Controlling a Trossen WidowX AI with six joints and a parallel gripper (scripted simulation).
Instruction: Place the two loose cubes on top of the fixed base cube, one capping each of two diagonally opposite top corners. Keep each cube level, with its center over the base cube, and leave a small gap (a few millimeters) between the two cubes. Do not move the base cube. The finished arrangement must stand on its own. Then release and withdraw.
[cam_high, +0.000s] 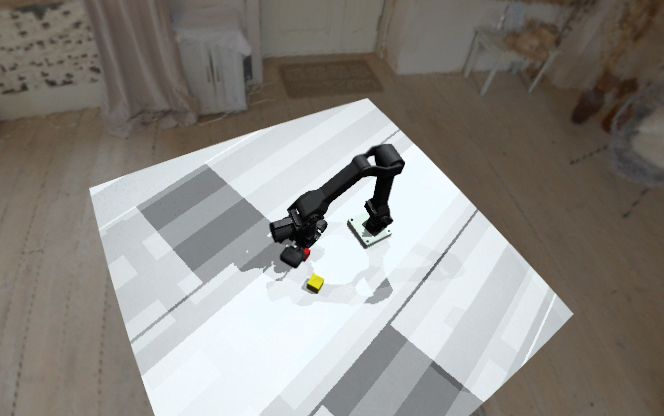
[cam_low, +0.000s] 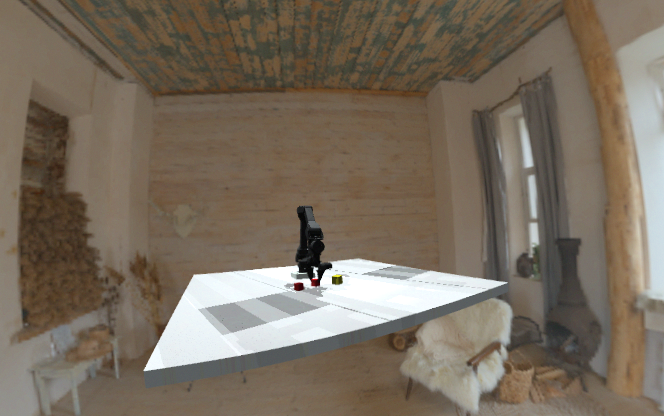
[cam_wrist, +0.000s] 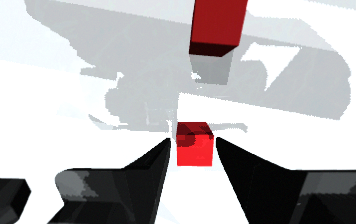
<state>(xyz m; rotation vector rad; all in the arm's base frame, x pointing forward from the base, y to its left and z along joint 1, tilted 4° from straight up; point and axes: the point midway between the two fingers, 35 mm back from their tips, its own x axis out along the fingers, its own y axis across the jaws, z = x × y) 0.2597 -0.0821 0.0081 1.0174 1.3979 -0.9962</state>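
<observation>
Right now the yellow base cube is 40 mm ahead of my gripper tip and 110 mm to the left of it.
</observation>
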